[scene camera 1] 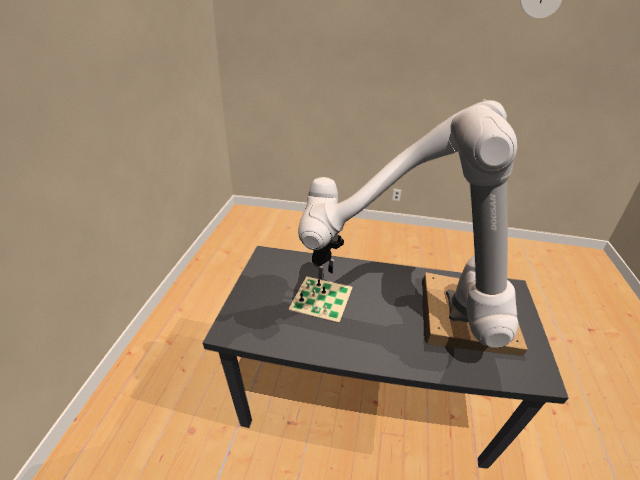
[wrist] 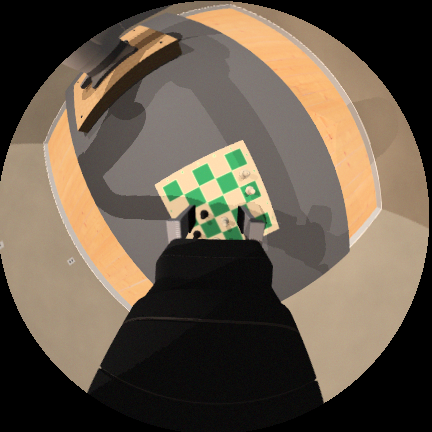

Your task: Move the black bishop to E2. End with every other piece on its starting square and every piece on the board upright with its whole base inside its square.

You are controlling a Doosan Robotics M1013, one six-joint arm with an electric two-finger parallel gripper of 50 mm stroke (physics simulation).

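Frame: origin at the arm's base, x ahead, y left, z up, level; centimetres.
Seen in the pictures: gripper, fingertip midpoint: [scene camera 1: 325, 275] [wrist: 216, 213]; arm's base, link origin: [wrist: 110, 61].
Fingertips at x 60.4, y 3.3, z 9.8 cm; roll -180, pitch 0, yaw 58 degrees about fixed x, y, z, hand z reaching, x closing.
Offsets run from my fingertips to a thing's top centre. "spot": to the spot under its first point. Level surfaces: height alone.
The green and cream board @[dx +1.6, dy -0.7, dz -13.5 cm] [scene camera 1: 343, 305] [wrist: 212, 187] lies on the table. Three small black pieces stand on it: one near the back edge @[spot: dx +4.6, dy -7.9, dz -12.2 cm] [scene camera 1: 318, 283], one just in front of it @[dx +1.3, dy -4.3, dz -10.3 cm] [scene camera 1: 324, 290] and one near the left edge @[spot: dx +9.6, dy +3.0, dz -11.7 cm] [scene camera 1: 301, 297]. In the wrist view, one black piece @[spot: dx +1.3, dy -3.8, dz -11.4 cm] [wrist: 204, 214] is beside the left finger and another black piece [wrist: 197, 234] is lower, partly hidden; the third does not show. I cannot tell which is the bishop, nor read the square labels. My gripper [scene camera 1: 325, 271] [wrist: 216, 213] is open and empty, above the board's back part.
Several white pieces stand on the board, among them one @[dx +5.0, dy -1.3, dz -10.3 cm] [scene camera 1: 313, 293] [wrist: 225, 221] near the black ones and two @[dx -1.7, dy +7.6, dz -9.1 cm] [wrist: 244, 174] @[dx +2.0, dy +6.9, dz -10.3 cm] [wrist: 250, 190] near one edge. The wooden base block [scene camera 1: 433, 333] [wrist: 112, 92] carries the arm at the far end of the dark table @[dz -14.1 cm] [scene camera 1: 382, 341] [wrist: 165, 135].
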